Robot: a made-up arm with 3 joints.
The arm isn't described. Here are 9 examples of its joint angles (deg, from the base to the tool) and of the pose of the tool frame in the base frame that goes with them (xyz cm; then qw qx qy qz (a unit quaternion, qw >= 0)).
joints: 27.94 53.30 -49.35
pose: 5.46 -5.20 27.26 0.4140 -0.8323 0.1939 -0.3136
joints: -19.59 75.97 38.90
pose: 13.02 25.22 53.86 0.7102 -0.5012 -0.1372 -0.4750
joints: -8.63 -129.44 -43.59
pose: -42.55 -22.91 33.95 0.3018 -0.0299 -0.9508 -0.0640
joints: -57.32 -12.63 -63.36
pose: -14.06 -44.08 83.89 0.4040 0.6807 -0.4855 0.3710
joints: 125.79 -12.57 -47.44
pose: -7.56 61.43 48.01 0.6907 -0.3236 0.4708 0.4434
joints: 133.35 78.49 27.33
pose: 11.50 -3.00 83.01 0.7145 0.5022 0.4118 -0.2603
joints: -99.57 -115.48 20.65
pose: -56.70 -33.85 128.14 0.3781 -0.2624 -0.1954 0.8660
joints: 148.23 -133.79 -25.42
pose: -49.51 47.53 82.90 0.1261 0.3708 -0.2374 -0.8890
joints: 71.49 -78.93 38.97
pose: -23.49 25.57 -31.40 0.0372 0.3138 -0.9342 0.1654
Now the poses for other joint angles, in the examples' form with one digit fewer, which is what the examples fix.
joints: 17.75 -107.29 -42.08
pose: -40.9 -14.6 17.7 0.229 0.202 -0.932 -0.195
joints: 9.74 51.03 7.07
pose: 26.4 4.6 41.0 0.591 -0.580 0.163 -0.537
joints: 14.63 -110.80 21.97
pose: -53.6 -41.4 -1.0 0.398 0.192 -0.831 0.338
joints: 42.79 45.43 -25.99
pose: 15.4 10.5 27.4 0.605 -0.638 0.324 -0.350
